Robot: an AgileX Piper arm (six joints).
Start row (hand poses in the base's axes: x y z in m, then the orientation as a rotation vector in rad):
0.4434, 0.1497, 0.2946, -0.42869, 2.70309, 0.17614
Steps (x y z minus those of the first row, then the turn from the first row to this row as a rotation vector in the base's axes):
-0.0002, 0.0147, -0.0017, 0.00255, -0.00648, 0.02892
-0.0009, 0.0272, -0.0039, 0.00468, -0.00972, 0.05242
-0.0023, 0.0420, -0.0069, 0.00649, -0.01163, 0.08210
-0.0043, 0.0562, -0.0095, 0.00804, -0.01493, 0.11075
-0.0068, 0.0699, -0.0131, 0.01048, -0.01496, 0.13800
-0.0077, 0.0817, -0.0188, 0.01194, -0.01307, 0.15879
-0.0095, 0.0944, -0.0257, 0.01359, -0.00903, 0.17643
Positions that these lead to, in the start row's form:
0.4432, 0.1644, 0.2929, -0.46699, 2.69111, 0.18596
0.4425, 0.1769, 0.2907, -0.49804, 2.68298, 0.19450
0.4411, 0.1917, 0.2877, -0.53750, 2.67454, 0.20465
0.4391, 0.2059, 0.2851, -0.57546, 2.66451, 0.21376
0.4366, 0.2196, 0.2815, -0.61138, 2.65735, 0.22451
0.4357, 0.2314, 0.2758, -0.63900, 2.65352, 0.23269
0.4339, 0.2441, 0.2689, -0.66251, 2.65235, 0.24084

